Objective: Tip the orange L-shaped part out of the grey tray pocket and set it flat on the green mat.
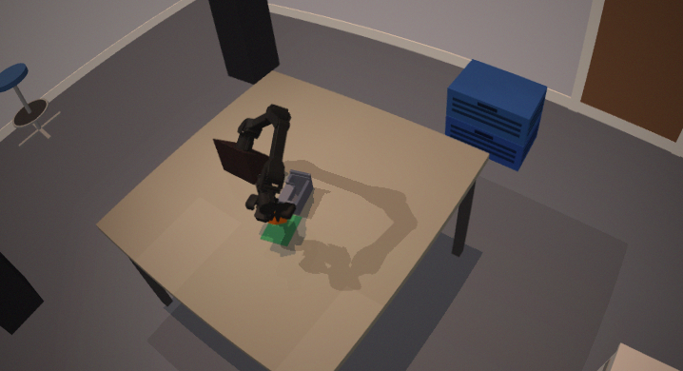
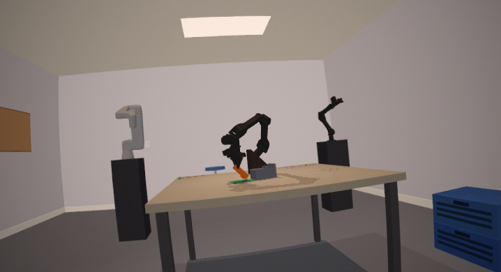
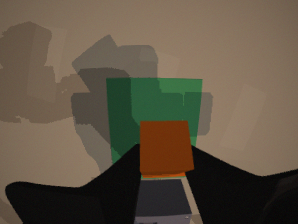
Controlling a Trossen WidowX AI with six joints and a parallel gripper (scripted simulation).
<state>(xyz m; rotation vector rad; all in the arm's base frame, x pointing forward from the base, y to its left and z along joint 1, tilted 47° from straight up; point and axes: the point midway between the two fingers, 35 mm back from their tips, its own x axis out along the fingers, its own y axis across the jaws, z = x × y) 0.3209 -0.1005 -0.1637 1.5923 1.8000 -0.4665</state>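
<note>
Right now the orange L-shaped part is 3 cm to the left of my gripper tip, 3 cm below it and 2 cm behind it. Also, from my gripper tip: green mat: 10 cm below, 3 cm to the left, 1 cm behind.
</note>
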